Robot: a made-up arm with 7 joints. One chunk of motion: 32 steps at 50 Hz.
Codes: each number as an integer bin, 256 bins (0 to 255) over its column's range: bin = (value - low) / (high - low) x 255, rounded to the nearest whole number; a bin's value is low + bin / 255 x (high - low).
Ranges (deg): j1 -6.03..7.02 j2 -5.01..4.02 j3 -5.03..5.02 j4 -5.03..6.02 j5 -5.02..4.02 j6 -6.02..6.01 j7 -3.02..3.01
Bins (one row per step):
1: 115 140 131 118 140 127 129
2: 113 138 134 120 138 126 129
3: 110 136 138 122 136 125 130
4: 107 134 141 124 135 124 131
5: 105 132 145 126 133 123 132
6: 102 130 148 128 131 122 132
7: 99 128 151 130 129 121 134
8: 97 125 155 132 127 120 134
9: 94 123 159 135 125 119 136
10: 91 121 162 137 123 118 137
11: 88 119 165 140 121 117 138
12: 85 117 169 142 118 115 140
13: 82 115 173 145 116 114 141
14: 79 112 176 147 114 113 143
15: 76 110 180 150 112 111 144
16: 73 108 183 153 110 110 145
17: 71 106 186 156 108 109 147
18: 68 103 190 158 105 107 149
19: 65 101 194 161 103 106 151
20: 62 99 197 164 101 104 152
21: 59 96 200 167 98 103 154
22: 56 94 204 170 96 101 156
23: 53 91 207 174 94 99 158
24: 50 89 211 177 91 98 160
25: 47 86 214 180 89 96 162
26: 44 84 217 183 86 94 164
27: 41 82 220 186 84 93 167
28: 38 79 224 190 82 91 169
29: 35 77 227 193 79 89 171
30: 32 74 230 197 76 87 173
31: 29 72 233 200 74 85 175
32: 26 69 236 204 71 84 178
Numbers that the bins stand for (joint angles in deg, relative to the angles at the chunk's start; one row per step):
1: -0.14 -0.05 0.13 0.08 -0.06 -0.03 0.03
2: -0.25 -0.12 0.25 0.17 -0.13 -0.08 0.03
3: -0.40 -0.19 0.41 0.26 -0.20 -0.12 0.05
4: -0.55 -0.26 0.53 0.34 -0.23 -0.17 0.08
5: -0.66 -0.34 0.68 0.43 -0.31 -0.22 0.10
6: -0.81 -0.41 0.80 0.52 -0.38 -0.26 0.10
7: -0.96 -0.48 0.92 0.60 -0.45 -0.31 0.15
8: -1.07 -0.58 1.08 0.69 -0.52 -0.36 0.15
9: -1.22 -0.65 1.24 0.82 -0.59 -0.41 0.20
10: -1.37 -0.73 1.35 0.91 -0.66 -0.45 0.22
11: -1.53 -0.80 1.47 1.04 -0.73 -0.50 0.24
12: -1.68 -0.87 1.63 1.12 -0.84 -0.59 0.29
13: -1.83 -0.94 1.79 1.25 -0.91 -0.64 0.31
14: -1.99 -1.04 1.91 1.34 -0.98 -0.69 0.36
15: -2.14 -1.11 2.06 1.47 -1.05 -0.78 0.39
16: -2.29 -1.19 2.18 1.60 -1.12 -0.83 0.41
17: -2.40 -1.26 2.30 1.73 -1.19 -0.88 0.46
18: -2.55 -1.36 2.46 1.82 -1.30 -0.97 0.50
19: -2.70 -1.43 2.62 1.95 -1.37 -1.02 0.55
20: -2.86 -1.50 2.73 2.08 -1.44 -1.11 0.57
21: -3.01 -1.61 2.85 2.21 -1.55 -1.16 0.62
22: -3.16 -1.68 3.01 2.34 -1.62 -1.26 0.67
23: -3.32 -1.79 3.13 2.51 -1.69 -1.35 0.72
24: -3.47 -1.86 3.29 2.64 -1.79 -1.40 0.76
25: -3.62 -1.96 3.40 2.77 -1.86 -1.49 0.81
26: -3.78 -2.04 3.52 2.90 -1.97 -1.59 0.86
27: -3.93 -2.11 3.64 3.03 -2.04 -1.63 0.93
28: -4.09 -2.21 3.80 3.20 -2.11 -1.73 0.98
29: -4.24 -2.28 3.92 3.33 -2.22 -1.82 1.02
30: -4.39 -2.39 4.03 3.51 -2.33 -1.92 1.07
31: -4.55 -2.46 4.15 3.64 -2.40 -2.01 1.12
32: -4.70 -2.57 4.27 3.81 -2.50 -2.06 1.19

